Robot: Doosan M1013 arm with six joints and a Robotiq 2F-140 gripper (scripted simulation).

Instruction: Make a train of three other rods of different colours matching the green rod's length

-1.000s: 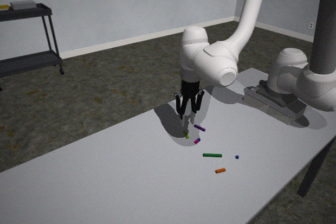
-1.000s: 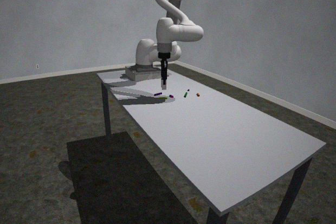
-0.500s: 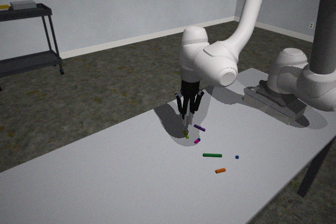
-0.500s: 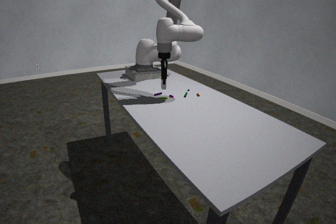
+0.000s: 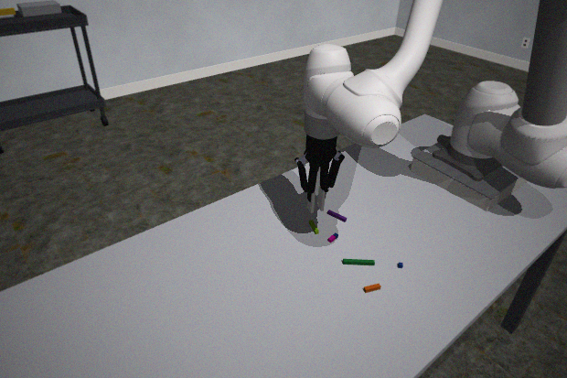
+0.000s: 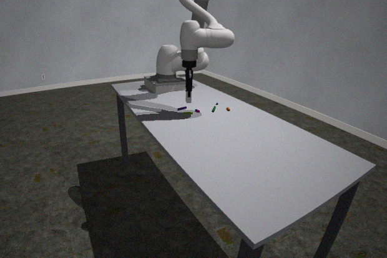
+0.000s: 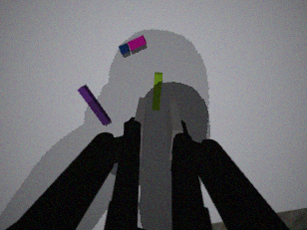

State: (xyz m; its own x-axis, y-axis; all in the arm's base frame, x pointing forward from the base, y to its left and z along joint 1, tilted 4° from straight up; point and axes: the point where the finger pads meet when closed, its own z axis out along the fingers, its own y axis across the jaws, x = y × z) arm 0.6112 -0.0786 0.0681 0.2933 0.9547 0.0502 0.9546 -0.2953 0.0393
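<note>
Now: the lime rod 100 mm below my hand. Also, from my hand: magenta rod 10 mm behind, 70 mm to the left, 100 mm below; then purple rod 90 mm behind, 100 mm below; then green rod 10 mm behind, 170 mm to the left, 100 mm below.
</note>
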